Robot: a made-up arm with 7 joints.
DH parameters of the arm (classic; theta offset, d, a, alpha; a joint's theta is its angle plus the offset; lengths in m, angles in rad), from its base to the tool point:
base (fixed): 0.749 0 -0.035 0
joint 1: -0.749 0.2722 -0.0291 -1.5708
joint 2: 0 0.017 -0.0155 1.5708
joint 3: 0 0.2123 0.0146 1.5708
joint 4: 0 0.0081 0.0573 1.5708
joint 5: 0 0.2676 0.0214 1.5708
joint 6: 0 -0.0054 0.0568 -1.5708
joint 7: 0 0.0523 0.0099 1.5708
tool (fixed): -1.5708 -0.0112 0 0
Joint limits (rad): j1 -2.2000..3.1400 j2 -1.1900..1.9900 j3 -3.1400..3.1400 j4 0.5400..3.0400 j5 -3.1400..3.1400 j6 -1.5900..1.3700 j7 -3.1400..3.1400
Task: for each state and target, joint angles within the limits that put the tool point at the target. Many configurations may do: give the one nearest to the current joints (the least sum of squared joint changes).
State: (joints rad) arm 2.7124 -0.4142 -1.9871 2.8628 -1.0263 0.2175 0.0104
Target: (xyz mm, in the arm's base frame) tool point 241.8 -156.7 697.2
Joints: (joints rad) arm 2.8079 -0.7443 -2.0367 3.0400 -1.2153 -0.6145 -0.0493
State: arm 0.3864 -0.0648 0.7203 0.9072 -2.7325 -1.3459 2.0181
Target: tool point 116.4 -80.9 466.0
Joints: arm -0.2172 -0.2672 -0.2226 1.3588 -3.0014 -1.3255 2.0753
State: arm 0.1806 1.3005 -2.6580 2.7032 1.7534 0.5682 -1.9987
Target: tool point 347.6 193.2 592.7
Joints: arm 0.4672 1.2572 -2.7372 2.6410 1.7973 0.4178 -2.0128
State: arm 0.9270 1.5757 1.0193 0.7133 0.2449 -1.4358 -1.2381
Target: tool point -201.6 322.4 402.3
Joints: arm 1.1710 1.1001 1.5242 1.3174 0.0569 -1.0356 -1.2653
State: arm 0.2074 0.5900 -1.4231 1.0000 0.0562 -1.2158 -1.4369
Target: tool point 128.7 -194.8 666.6
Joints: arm 0.2999 0.4010 -1.5963 1.7399 0.1080 -0.9399 -1.4238
